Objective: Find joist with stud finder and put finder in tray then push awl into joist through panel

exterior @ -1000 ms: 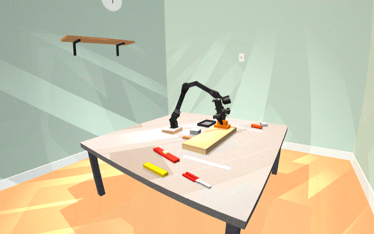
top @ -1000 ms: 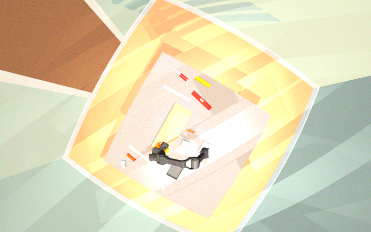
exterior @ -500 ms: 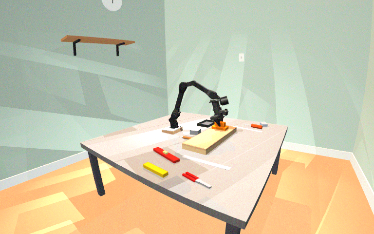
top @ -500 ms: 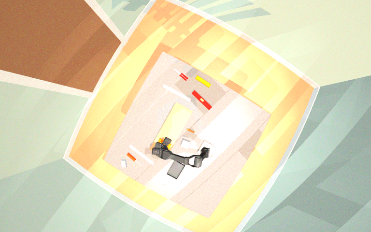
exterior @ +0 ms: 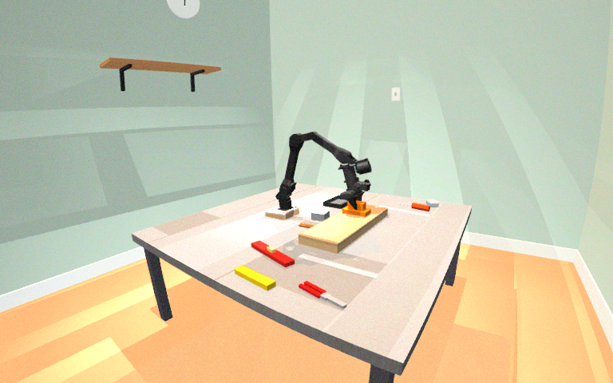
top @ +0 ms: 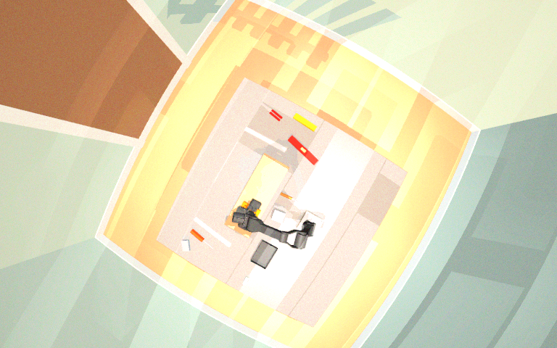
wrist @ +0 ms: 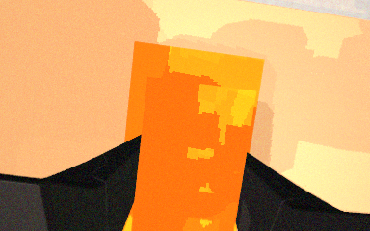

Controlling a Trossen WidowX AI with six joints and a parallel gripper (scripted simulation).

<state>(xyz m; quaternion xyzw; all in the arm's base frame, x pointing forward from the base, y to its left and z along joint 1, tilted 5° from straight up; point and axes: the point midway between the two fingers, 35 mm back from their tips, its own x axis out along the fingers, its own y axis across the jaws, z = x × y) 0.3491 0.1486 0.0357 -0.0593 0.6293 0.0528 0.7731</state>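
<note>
Right now the dark grey tray is 260 mm behind my gripper tip, 180 mm to the left of it and 50 mm below it. The rest, counted from my gripper tip: grey block 170 mm behind, 80 mm to the right, 50 mm below; then awl 220 mm to the right, 160 mm behind, 60 mm below; then stud finder 20 mm behind, 20 mm above.
</note>
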